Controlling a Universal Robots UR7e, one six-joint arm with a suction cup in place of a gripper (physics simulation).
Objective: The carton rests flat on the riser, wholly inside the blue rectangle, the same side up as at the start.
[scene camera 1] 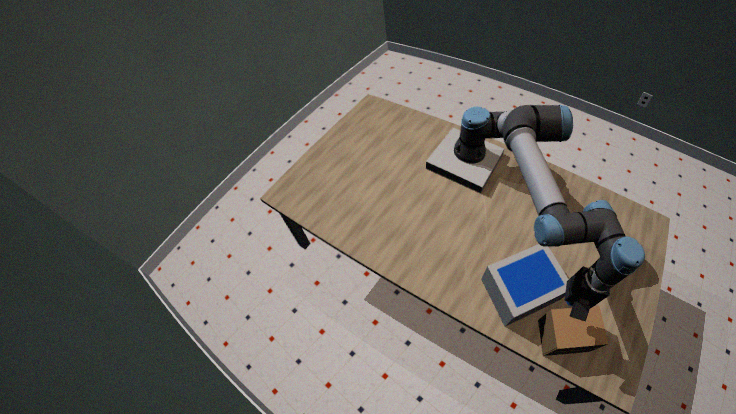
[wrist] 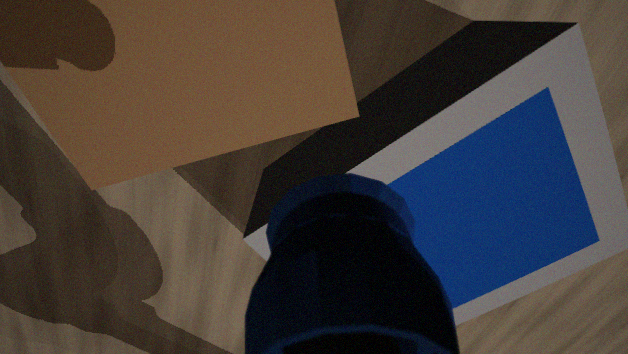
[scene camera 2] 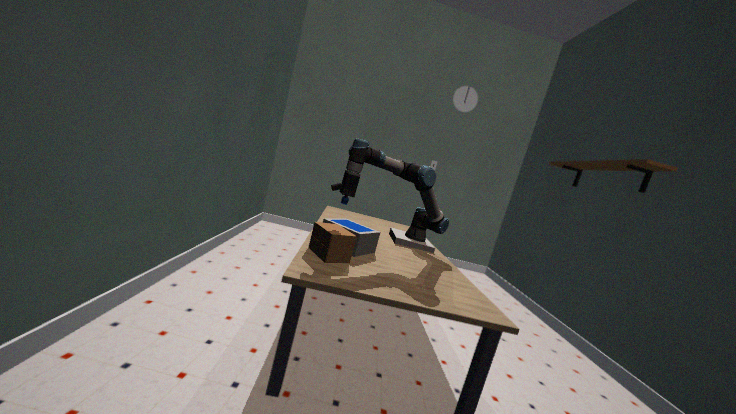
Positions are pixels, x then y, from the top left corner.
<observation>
brown carton: scene camera 1 560,334; wrist; scene camera 2
same spot on brown carton: (wrist: pixel 124 96) = (scene camera 2: pixel 341 231)
</observation>
